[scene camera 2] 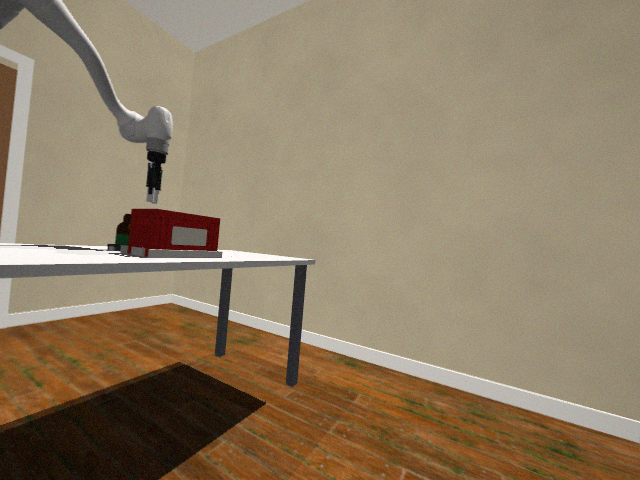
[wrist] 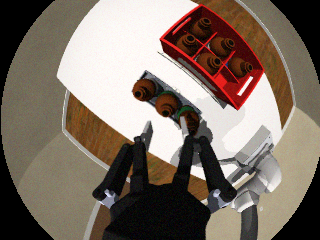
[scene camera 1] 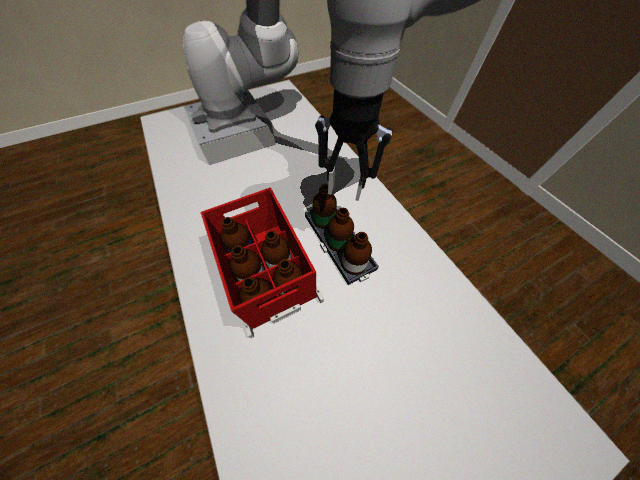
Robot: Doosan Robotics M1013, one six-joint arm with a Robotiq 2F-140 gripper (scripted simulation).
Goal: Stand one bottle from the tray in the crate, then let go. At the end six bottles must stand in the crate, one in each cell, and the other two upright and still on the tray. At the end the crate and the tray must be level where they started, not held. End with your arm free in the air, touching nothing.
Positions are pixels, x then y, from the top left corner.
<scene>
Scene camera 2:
my gripper: 152,202
red crate: 168,230
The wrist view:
my gripper: 166,124
red crate: 232,85
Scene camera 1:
my gripper: 344,193
red crate: 269,216
glass bottle: 341,226
grey tray: 372,266
glass bottle: 324,205
</scene>
